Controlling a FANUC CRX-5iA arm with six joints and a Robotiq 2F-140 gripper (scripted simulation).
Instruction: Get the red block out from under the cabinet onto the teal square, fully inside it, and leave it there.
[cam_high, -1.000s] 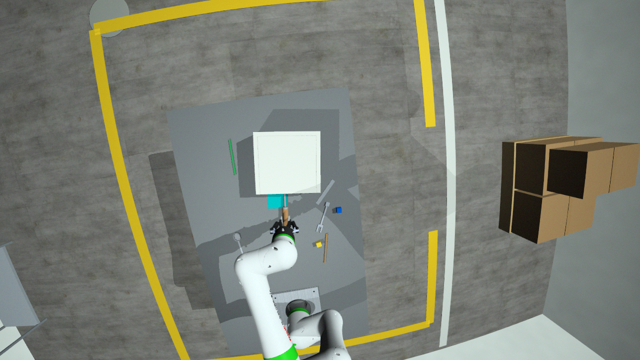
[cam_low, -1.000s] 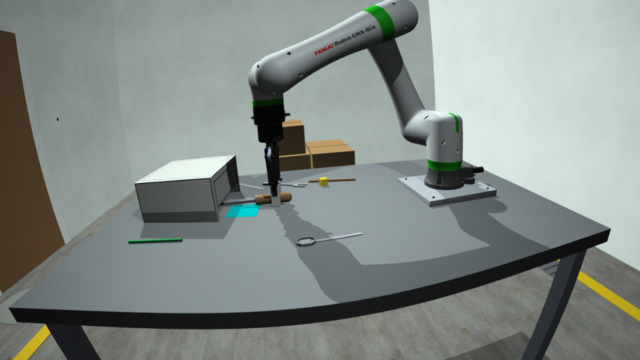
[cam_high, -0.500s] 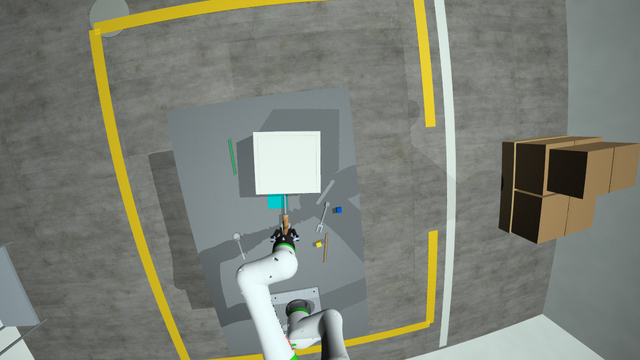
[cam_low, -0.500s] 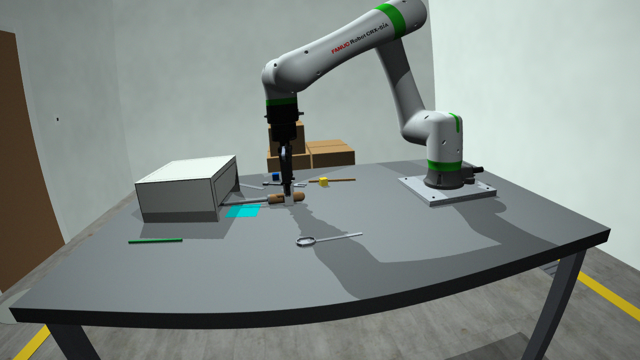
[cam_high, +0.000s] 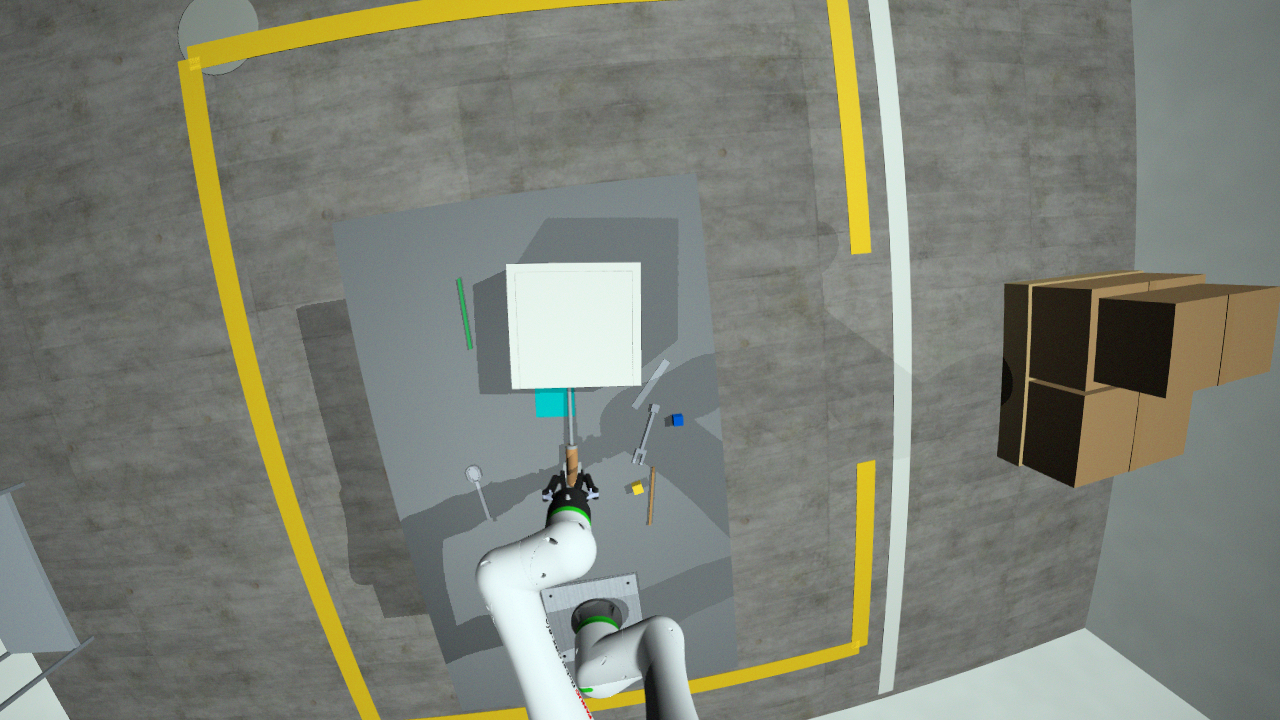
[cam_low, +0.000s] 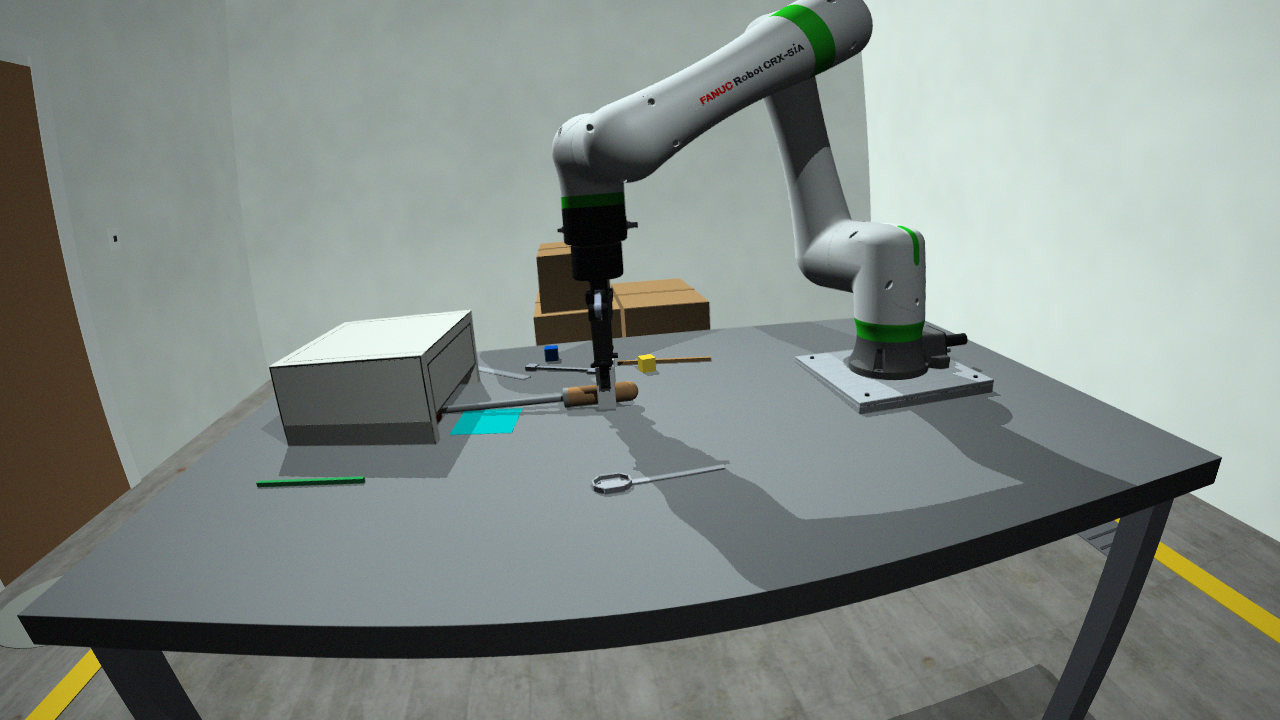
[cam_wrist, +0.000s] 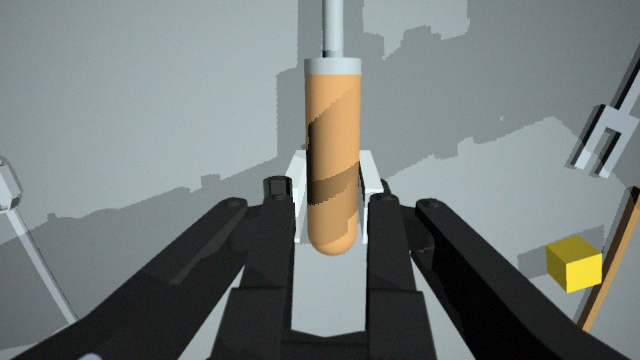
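My gripper is now 140 mm short of the long grey hook tool, 20 mm to the right of it and 20 mm above it. Round my hand: fork wrench 210 mm to the right, 60 mm ahead, 30 mm below; then yellow block 160 mm to the right, 80 mm behind, 20 mm below; then teal square 190 mm ahead, 40 mm below, 20 mm to the left.
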